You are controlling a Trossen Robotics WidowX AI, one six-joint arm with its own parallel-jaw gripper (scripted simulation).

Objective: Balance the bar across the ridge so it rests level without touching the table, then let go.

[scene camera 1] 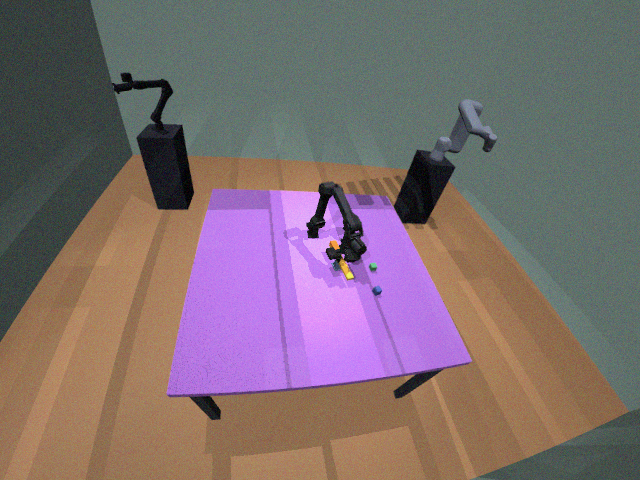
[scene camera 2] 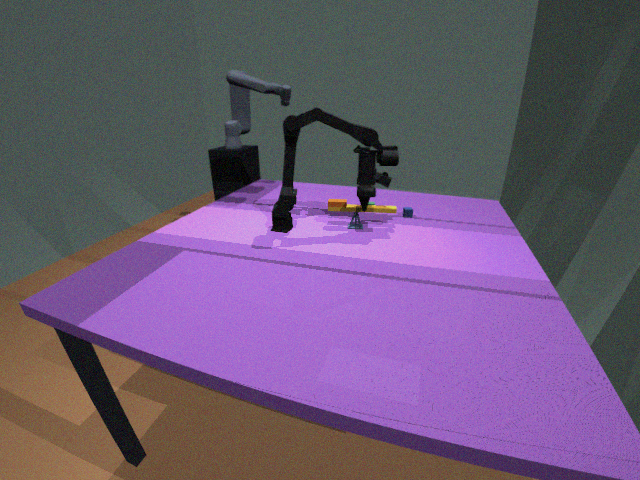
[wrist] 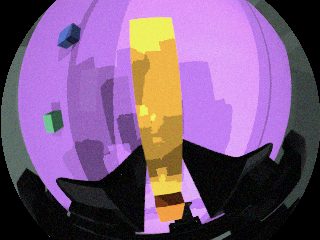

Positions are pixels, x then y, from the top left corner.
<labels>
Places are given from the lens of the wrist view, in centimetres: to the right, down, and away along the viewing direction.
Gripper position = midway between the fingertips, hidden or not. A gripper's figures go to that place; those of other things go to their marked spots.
gripper [wrist: 162, 146]: 0, 2, 10
yellow bar [wrist: 155, 69]: 0, -4, 7
</labels>
